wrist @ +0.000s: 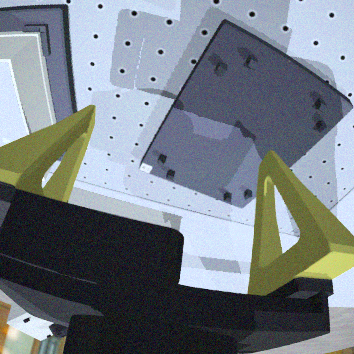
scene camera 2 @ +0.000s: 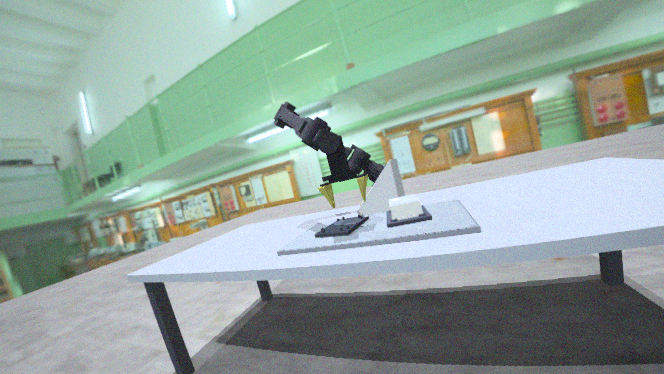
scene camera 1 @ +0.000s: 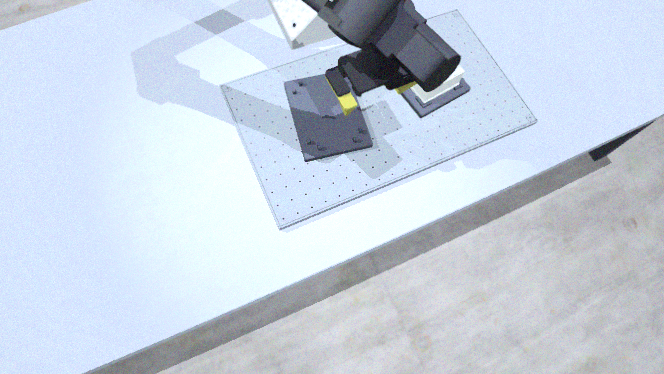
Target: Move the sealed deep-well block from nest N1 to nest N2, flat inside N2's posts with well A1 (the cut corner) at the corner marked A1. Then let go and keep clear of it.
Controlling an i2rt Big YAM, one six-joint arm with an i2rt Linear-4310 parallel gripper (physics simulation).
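Frame: origin at the arm's base, x ahead, y left, z up, level; metres.
Where they show: gripper, fingertip midpoint: [wrist: 181, 134] [scene camera 2: 349, 204] [scene camera 1: 371, 101]; arm's base at its link origin: [scene camera 2: 382, 176].
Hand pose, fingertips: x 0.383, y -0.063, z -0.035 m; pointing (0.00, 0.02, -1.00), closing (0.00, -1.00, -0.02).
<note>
Each offset is from my fingertips to the top centre of the thing. "spot": to the spot under its first point. Level surfaces: height alone.
The white sealed deep-well block {0.060 m back, 0.151 m left, 0.025 m down} [scene camera 1: 441, 93] [scene camera 2: 406, 208] [wrist: 40, 80] sits on the dark plate of nest N1 {0.060 m back, 0.151 m left, 0.061 m down} [scene camera 1: 436, 105] [scene camera 2: 423, 217] [wrist: 61, 75]; its cut corner cannot be made out. Nest N2 {0.049 m back, 0.053 m right, 0.057 m down} [scene camera 1: 330, 131] [scene camera 2: 342, 227] [wrist: 210, 95] is a dark plate with small black posts near its corners and no block on it. Its small white A1 label {spot: 0.112 m back, 0.014 m left, 0.067 m down} [wrist: 146, 167] shows at the left corner in the wrist view. My gripper [scene camera 1: 373, 103] [scene camera 2: 349, 204] [wrist: 181, 134] is open and empty, with yellow fingers wide apart, above the nests' side of the board. The arm hides part of the block in scene camera 1.
Both nests stand on a perforated board {spot: 0.029 m ahead, 0.261 m left, 0.079 m down} [scene camera 1: 490, 90] [scene camera 2: 450, 220] on the white table {0.092 m down} [scene camera 1: 165, 225] [scene camera 2: 540, 210]. A white triangular bracket [scene camera 1: 300, 30] [scene camera 2: 385, 192] rises behind the board, close to the arm. The arm's shadow falls over N2 and the board.
</note>
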